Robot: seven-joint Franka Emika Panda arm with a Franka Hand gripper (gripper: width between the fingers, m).
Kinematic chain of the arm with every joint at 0, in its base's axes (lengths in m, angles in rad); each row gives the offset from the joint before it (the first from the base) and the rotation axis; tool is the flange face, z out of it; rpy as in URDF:
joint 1: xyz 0 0 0.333 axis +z
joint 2: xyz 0 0 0 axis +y
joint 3: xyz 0 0 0.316 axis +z
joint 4: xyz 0.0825 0 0 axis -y
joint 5: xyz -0.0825 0 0.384 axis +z
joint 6: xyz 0 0 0 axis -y
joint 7: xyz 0.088 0 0 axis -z
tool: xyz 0 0 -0.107 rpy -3.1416 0 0
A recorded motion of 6 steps. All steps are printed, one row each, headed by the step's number.
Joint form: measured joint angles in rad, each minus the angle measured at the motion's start. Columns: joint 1, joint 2, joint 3, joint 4, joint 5, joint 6, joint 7.
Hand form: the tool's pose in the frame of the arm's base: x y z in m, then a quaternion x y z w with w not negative. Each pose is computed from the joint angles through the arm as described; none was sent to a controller.
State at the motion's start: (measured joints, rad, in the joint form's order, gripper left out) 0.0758 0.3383 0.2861 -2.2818 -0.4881 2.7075 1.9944
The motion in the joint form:
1: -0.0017 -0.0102 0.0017 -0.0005 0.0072 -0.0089 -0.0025
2: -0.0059 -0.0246 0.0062 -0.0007 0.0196 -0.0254 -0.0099
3: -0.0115 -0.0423 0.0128 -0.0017 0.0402 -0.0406 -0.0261
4: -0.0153 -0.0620 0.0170 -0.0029 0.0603 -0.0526 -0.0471
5: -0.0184 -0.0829 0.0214 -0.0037 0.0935 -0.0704 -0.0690
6: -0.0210 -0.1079 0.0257 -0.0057 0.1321 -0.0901 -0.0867
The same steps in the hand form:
1: 0.4998 0.2082 0.2242 -0.81482 0.57270 -0.08568 0.02718
2: 0.5005 0.2069 0.2302 -0.81328 0.57488 -0.08642 0.02482
3: 0.5011 0.2058 0.2380 -0.81245 0.57610 -0.08622 0.02443
4: 0.5020 0.2046 0.2468 -0.81299 0.57511 -0.08732 0.02567
5: 0.5026 0.2033 0.2558 -0.81099 0.57827 -0.08492 0.02605
6: 0.5026 0.2020 0.2663 -0.80669 0.58467 -0.08171 0.02734

